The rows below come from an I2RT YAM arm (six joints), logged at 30 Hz.
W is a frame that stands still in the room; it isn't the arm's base.
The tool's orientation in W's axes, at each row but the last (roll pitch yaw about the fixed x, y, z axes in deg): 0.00 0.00 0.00; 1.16 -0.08 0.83; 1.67 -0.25 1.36; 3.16 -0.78 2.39; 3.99 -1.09 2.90; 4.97 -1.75 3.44; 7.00 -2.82 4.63; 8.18 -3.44 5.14; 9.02 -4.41 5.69; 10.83 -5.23 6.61; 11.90 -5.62 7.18; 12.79 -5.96 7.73; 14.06 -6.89 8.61
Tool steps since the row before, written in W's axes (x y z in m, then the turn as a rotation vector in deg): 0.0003 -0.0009 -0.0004 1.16 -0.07 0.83; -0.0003 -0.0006 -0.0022 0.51 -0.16 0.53; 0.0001 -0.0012 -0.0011 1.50 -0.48 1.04; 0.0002 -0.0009 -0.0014 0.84 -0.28 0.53; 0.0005 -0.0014 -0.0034 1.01 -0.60 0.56; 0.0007 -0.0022 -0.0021 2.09 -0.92 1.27; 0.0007 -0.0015 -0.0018 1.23 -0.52 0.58; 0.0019 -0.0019 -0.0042 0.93 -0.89 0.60; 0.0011 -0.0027 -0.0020 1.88 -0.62 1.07; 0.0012 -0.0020 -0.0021 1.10 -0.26 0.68; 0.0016 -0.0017 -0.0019 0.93 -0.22 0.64; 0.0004 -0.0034 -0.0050 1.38 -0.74 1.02; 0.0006 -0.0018 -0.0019 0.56 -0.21 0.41
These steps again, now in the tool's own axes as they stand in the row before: 0.0003 -0.0009 -0.0004 1.16 -0.07 0.83; -0.0003 -0.0006 -0.0022 0.51 -0.16 0.53; 0.0001 -0.0012 -0.0011 1.49 -0.49 1.05; 0.0001 -0.0010 -0.0013 0.83 -0.29 0.54; 0.0004 -0.0017 -0.0033 0.99 -0.61 0.59; 0.0005 -0.0024 -0.0019 2.07 -0.94 1.29; 0.0005 -0.0018 -0.0016 1.21 -0.55 0.59; 0.0015 -0.0027 -0.0040 0.88 -0.88 0.68; 0.0007 -0.0031 -0.0016 1.89 -0.65 1.04; 0.0008 -0.0025 -0.0017 1.12 -0.27 0.64; 0.0012 -0.0023 -0.0016 0.95 -0.21 0.61; -0.0006 -0.0044 -0.0041 1.37 -0.70 1.06; 0.0001 -0.0023 -0.0014 0.57 -0.20 0.40
